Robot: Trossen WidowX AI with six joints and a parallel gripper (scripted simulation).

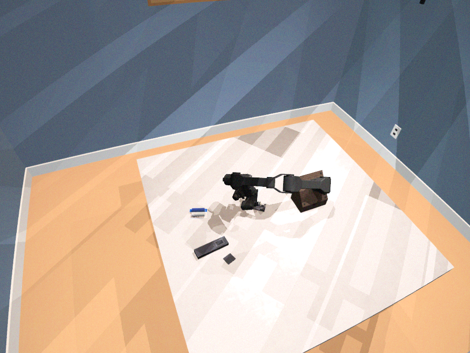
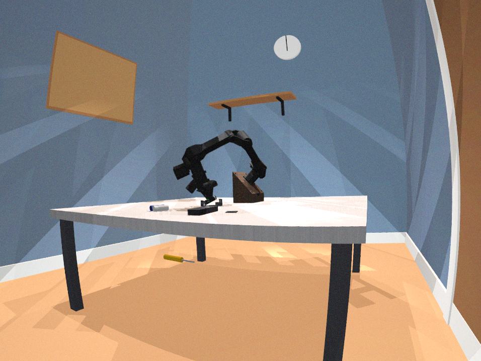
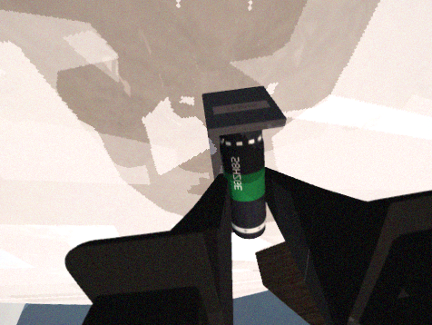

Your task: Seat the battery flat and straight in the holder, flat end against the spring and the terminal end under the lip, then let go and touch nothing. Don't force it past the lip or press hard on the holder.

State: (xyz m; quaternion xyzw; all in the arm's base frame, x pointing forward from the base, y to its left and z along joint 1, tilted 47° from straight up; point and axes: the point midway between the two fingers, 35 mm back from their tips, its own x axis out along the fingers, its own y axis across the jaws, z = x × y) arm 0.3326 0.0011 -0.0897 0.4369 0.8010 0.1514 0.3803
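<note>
The battery lies 10 mm above my gripper tip. Round my gripper tip: black remote 300 mm ahead, 150 mm to the left, 10 mm below; then yellow screwdriver 290 mm ahead, 210 mm below, 30 mm to the left; then dark square 240 mm ahead, 230 mm to the left, 20 mm below.
</note>
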